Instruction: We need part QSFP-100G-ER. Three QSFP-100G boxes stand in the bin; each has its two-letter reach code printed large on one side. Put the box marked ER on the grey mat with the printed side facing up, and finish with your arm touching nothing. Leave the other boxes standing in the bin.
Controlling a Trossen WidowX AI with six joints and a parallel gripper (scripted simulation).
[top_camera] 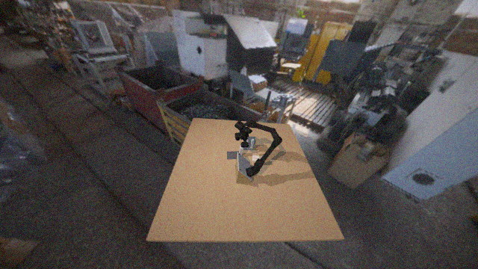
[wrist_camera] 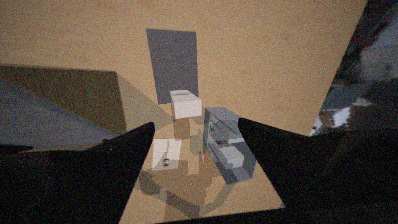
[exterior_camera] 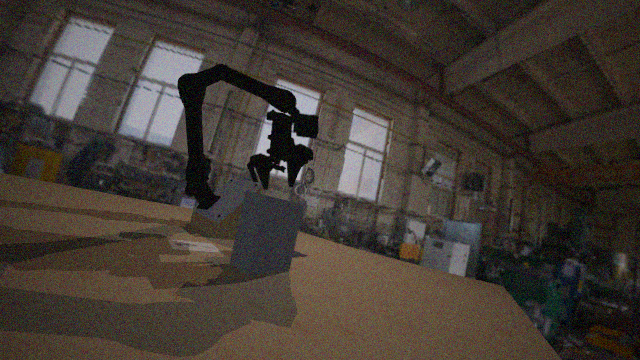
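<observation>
Right now my gripper tip is 170 mm above the grey mat and 60 mm to the right of it. The rest, counted from my gripper tip: paper (170 mm to the right, 170 mm below, 60 mm behind).
</observation>
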